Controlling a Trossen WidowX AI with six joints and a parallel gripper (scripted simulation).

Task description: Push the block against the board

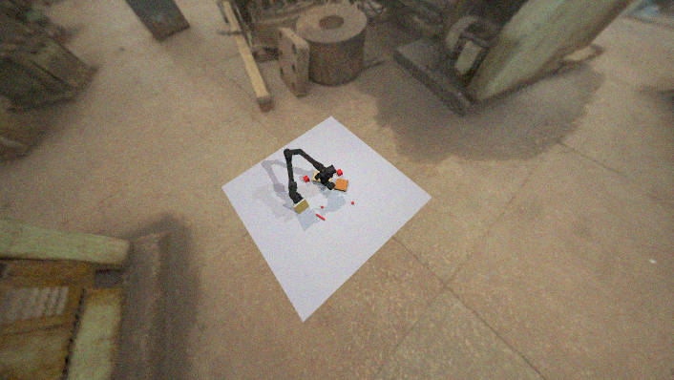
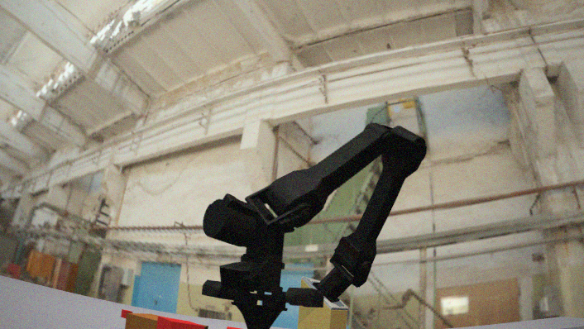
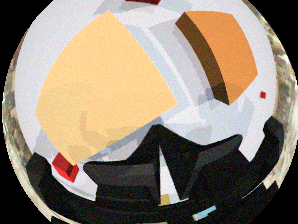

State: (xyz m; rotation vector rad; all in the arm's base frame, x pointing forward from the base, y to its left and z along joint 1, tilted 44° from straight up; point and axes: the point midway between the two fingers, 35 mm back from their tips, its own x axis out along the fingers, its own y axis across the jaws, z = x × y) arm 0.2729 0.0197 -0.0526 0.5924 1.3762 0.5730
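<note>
Now: gripper tip 4 cm short of the board, 8 cm to the right of it and 1 cm below it. Also, from my gripper tip: square block: 9 cm ahead, 10 cm to the right, 1 cm above.
</note>
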